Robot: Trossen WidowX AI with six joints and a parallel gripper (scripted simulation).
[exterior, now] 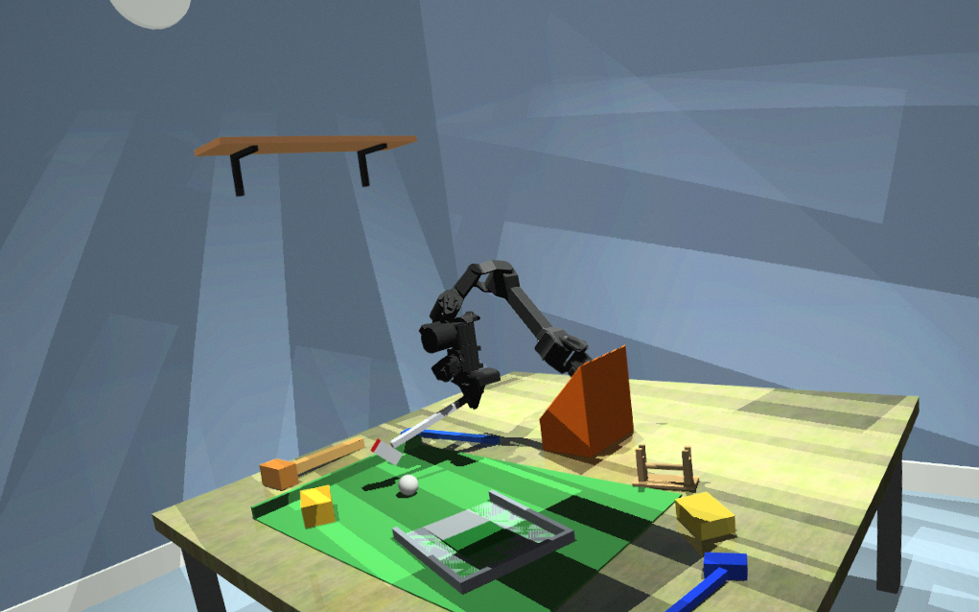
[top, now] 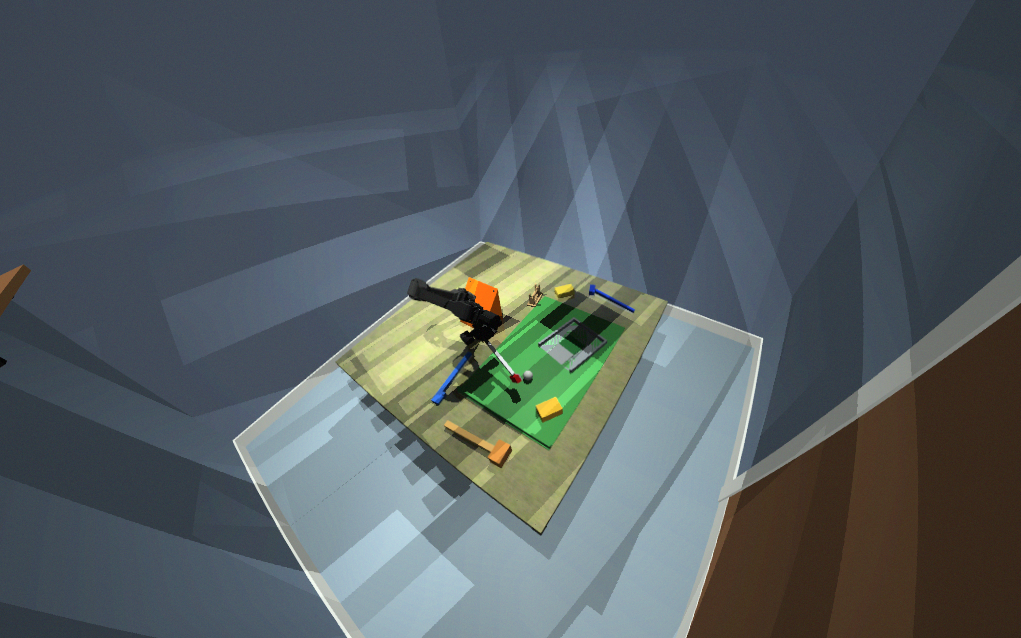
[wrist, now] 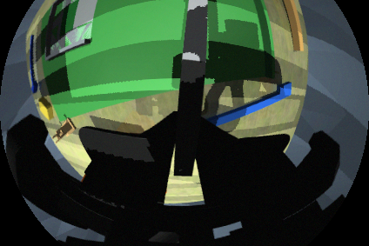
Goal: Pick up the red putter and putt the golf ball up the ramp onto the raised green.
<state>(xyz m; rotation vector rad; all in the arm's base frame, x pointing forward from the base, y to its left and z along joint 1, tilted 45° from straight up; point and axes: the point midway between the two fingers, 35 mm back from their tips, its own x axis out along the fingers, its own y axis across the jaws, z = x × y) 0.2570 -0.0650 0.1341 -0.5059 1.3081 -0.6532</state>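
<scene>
My gripper tip is now 120 mm short of the red putter and 20 mm to the left of it. The rest, counted from my gripper tip: wooden rack: 450 mm to the left, 90 mm below, 90 mm behind; grey frame: 330 mm to the left, 260 mm ahead, 110 mm below; white golf ball: 220 mm ahead, 100 mm below, 30 mm to the left.
</scene>
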